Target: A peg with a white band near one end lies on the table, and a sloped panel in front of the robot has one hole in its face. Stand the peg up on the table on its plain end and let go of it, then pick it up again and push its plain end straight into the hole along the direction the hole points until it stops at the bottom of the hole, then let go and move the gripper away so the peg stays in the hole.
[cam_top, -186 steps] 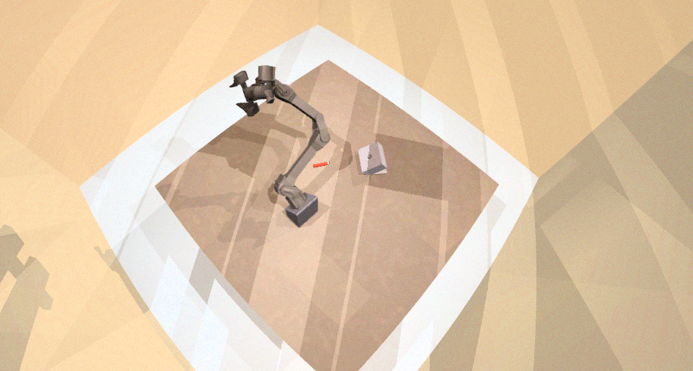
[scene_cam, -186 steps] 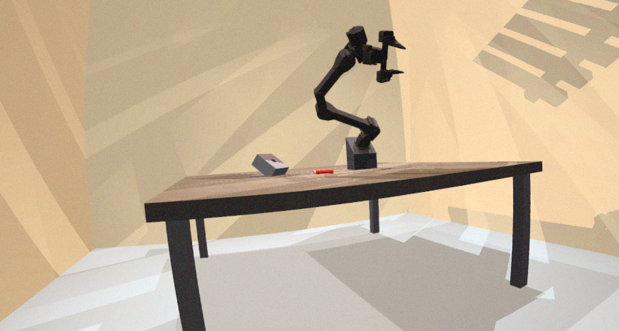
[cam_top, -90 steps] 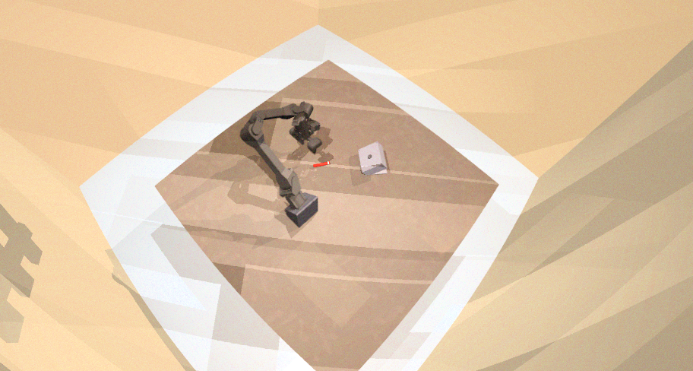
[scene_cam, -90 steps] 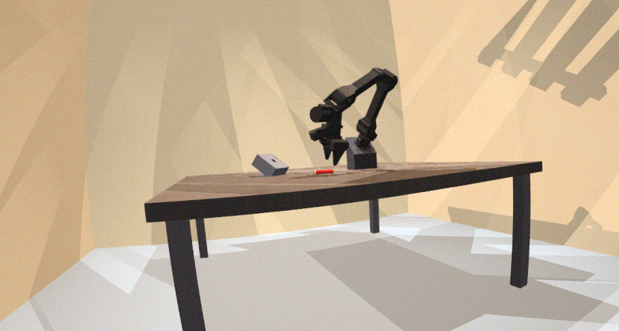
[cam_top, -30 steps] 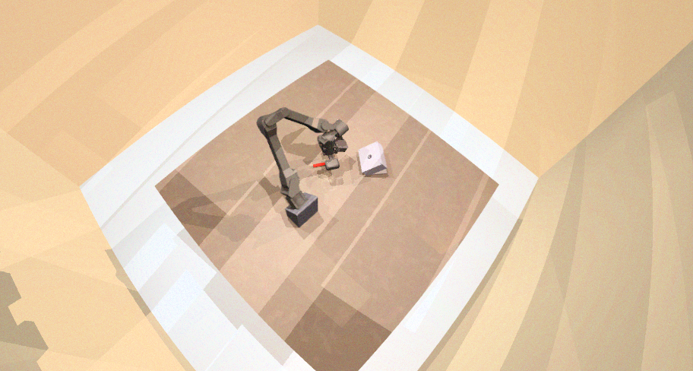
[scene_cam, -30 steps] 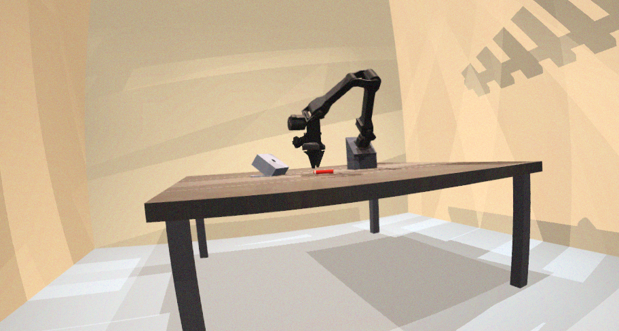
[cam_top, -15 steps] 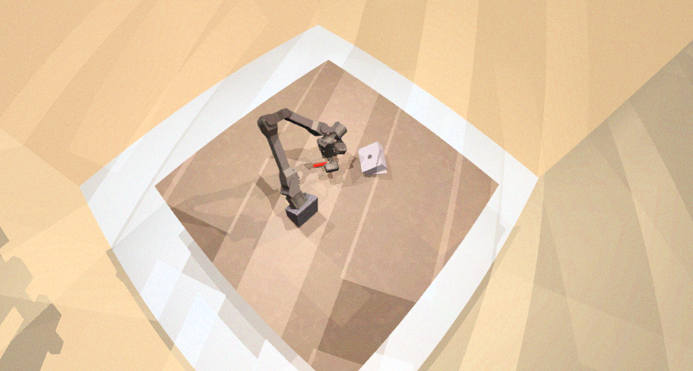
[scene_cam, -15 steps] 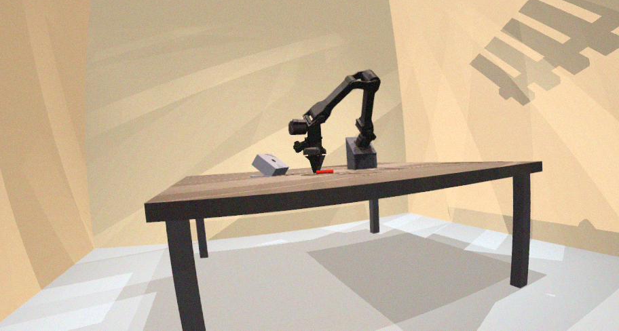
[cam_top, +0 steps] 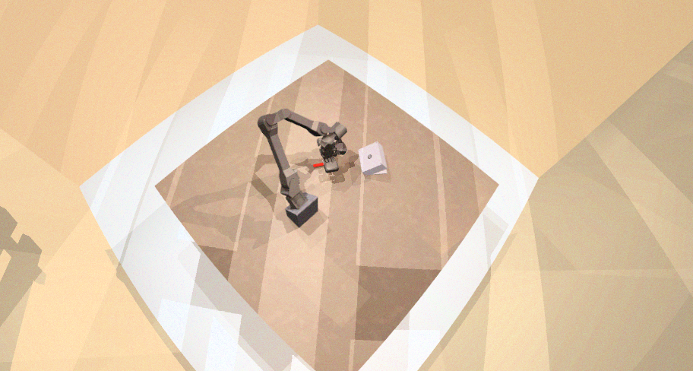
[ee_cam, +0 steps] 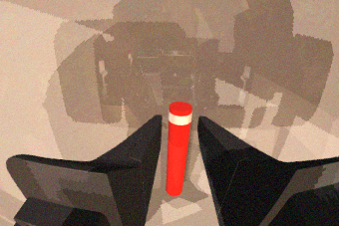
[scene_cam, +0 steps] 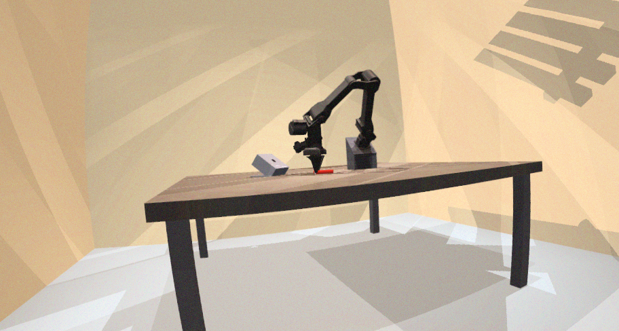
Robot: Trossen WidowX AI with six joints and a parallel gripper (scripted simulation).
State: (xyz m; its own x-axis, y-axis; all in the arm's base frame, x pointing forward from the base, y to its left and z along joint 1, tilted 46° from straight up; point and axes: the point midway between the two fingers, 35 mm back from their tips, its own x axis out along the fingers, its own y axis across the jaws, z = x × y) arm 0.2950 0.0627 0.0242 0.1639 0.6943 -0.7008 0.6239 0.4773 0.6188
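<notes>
The red peg lies 10 mm behind my gripper tip and 10 mm to the left of it. Round my gripper tip: grey sloped panel 140 mm ahead, 170 mm to the right, 40 mm above.
</notes>
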